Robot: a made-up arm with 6 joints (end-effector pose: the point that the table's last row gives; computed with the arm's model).
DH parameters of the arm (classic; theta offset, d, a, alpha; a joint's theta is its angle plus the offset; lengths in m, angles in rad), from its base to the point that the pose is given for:
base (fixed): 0.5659 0 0.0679 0
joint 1: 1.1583 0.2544 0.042 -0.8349
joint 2: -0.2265 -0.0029 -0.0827 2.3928
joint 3: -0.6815 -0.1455 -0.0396 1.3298
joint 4: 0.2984 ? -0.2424 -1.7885
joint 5: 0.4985 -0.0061 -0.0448 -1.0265
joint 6: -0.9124 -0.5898 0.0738 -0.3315
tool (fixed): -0.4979 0.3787 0 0
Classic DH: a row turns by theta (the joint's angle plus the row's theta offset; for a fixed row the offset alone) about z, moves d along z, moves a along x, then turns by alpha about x.
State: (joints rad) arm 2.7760 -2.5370 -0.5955 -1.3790 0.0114 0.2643
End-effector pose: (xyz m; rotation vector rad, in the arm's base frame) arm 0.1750 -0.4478 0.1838 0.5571 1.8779 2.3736
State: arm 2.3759 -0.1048 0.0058 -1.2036 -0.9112 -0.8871
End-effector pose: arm 0.2222 0.4279 -0.0275 -0.1003 -1.6032 1.9691
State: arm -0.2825 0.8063 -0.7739 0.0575 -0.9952 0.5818
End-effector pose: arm -0.0794 -0.4058 0.6504 -2.4195 0.0231 0.2692
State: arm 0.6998 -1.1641 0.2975 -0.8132 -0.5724 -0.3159
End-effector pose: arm -0.1907 0.0397 -0.2221 0.1079 0.1800 0.2872
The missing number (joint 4, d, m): 0.1927
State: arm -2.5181 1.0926 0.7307 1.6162 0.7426 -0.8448
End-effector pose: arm -0.0740 0.1351 0.1383 0.2449 1.2232 2.5420
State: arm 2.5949 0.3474 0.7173 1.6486 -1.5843 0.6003
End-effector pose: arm 0.2850 -0.2330 -0.1666 -0.9927 0.0371 1.3334
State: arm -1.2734 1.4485 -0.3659 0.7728 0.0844 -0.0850
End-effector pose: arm -0.1482 -0.2688 0.4334 -1.4492 -0.2954 -0.3042
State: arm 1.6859 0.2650 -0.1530 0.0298 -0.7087 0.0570
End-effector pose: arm 0.5903 -0.0012 0.1020 -0.7401 -1.1659 1.4272
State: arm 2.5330 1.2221 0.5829 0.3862 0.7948 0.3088
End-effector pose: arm 0.2903 0.2532 0.1827 -0.5093 -0.2947 -2.4134
